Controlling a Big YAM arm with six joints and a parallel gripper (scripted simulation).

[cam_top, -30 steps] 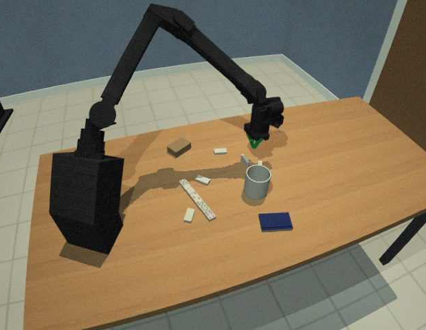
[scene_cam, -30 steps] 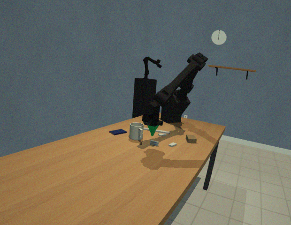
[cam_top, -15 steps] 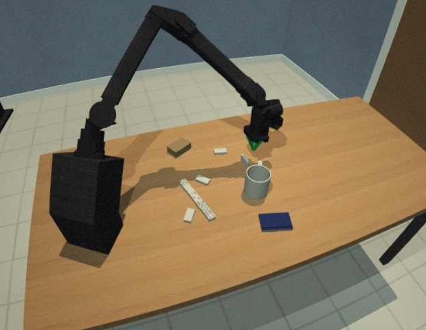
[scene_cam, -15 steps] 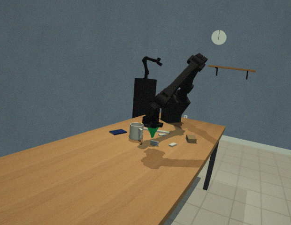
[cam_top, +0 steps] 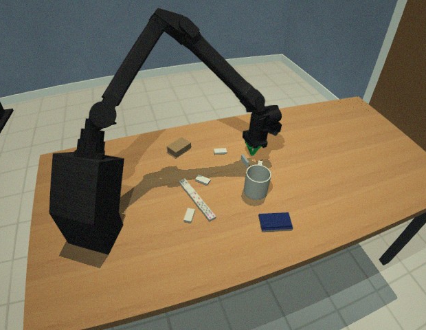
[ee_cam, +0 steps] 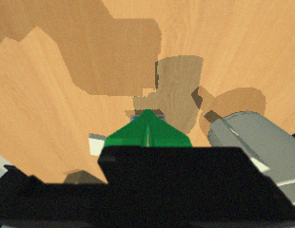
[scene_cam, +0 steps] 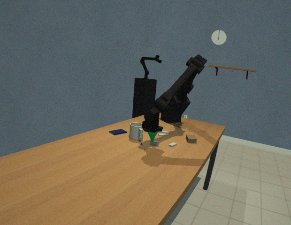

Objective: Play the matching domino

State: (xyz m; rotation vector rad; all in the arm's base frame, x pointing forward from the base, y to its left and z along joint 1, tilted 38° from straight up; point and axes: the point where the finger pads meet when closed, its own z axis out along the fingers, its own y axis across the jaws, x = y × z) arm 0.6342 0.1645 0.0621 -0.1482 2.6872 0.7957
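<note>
The grey tile lies 12 cm behind my hand, 8 cm to the left of it and 4 cm below it. Also, from my hand: brown block: 30 cm behind, 13 cm to the left, 3 cm below.
</note>
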